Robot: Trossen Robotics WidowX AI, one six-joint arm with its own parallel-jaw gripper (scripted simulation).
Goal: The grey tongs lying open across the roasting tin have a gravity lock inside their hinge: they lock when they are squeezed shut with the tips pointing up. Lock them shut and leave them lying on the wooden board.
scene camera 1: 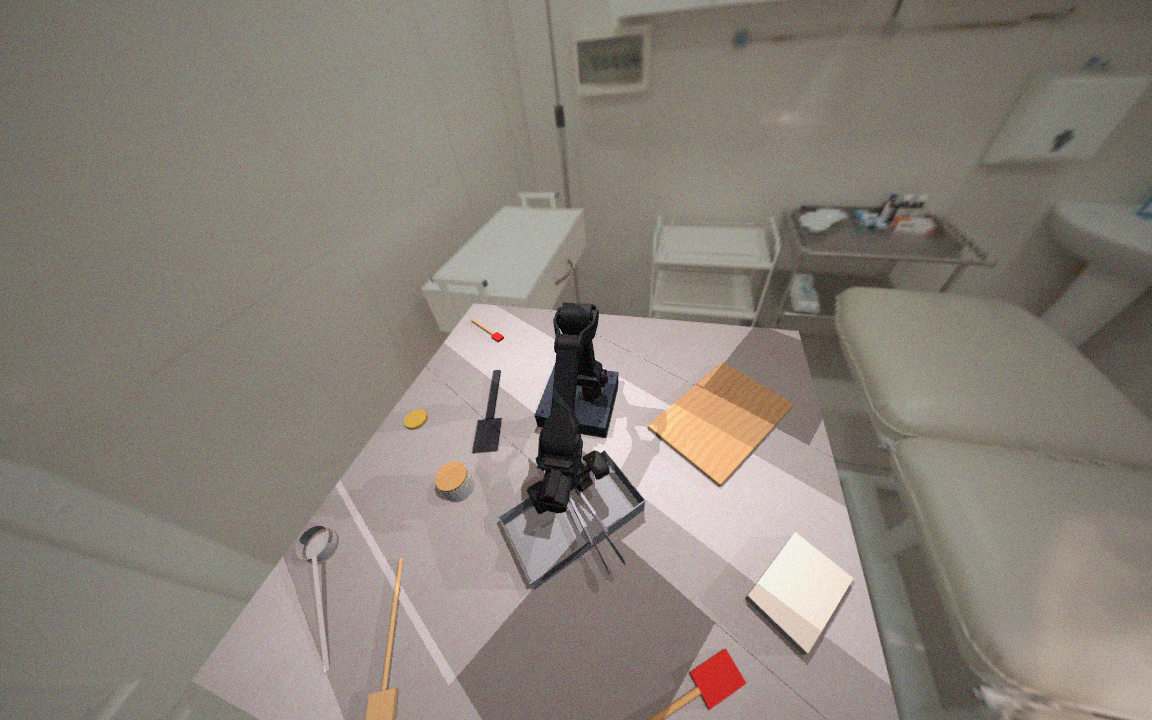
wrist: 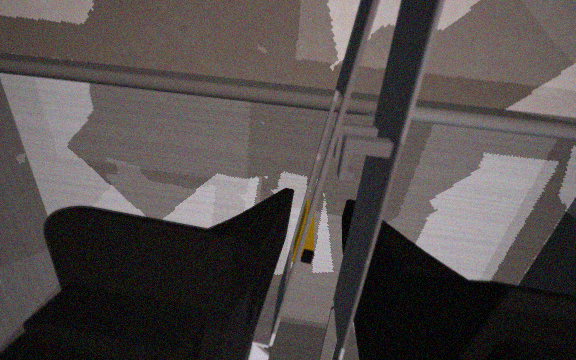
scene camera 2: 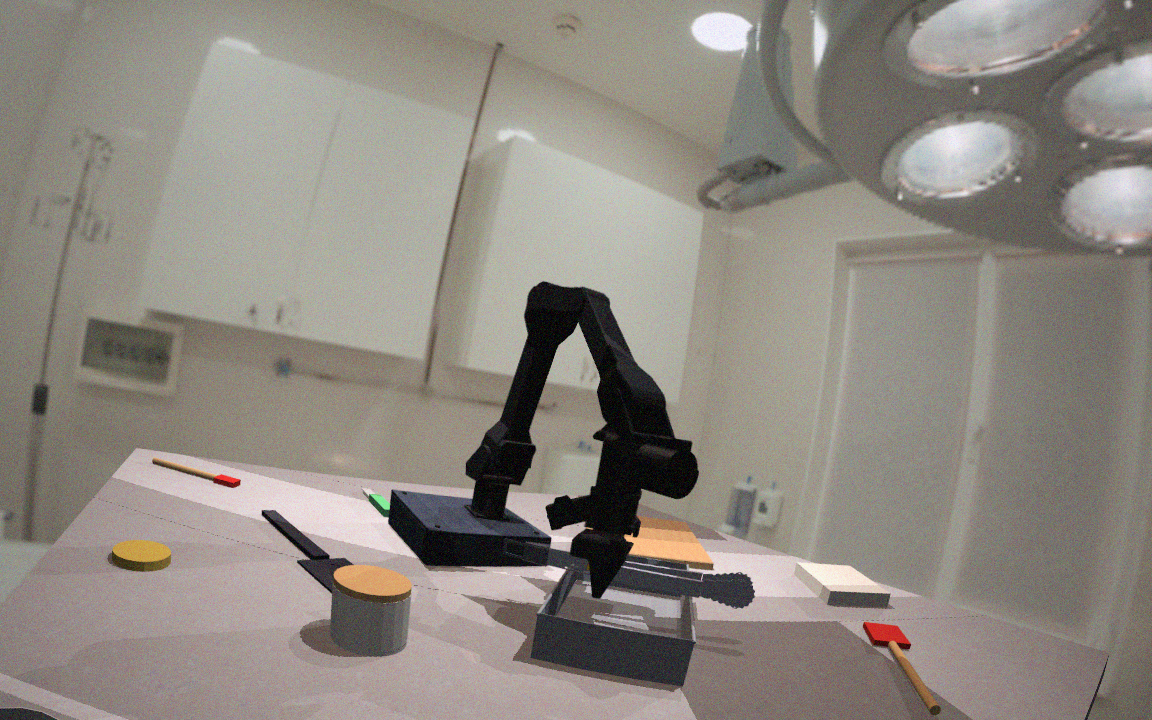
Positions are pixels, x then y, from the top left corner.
Scene:
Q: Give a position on a roasting tin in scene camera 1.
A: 546, 543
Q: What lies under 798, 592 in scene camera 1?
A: A white block.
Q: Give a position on a wooden board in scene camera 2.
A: At 673, 541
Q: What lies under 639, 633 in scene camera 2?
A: A roasting tin.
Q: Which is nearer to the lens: the black spatula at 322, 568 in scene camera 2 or the red spatula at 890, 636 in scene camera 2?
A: The black spatula.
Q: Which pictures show my gripper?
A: Scene camera 1, the wrist view and scene camera 2: all of them.

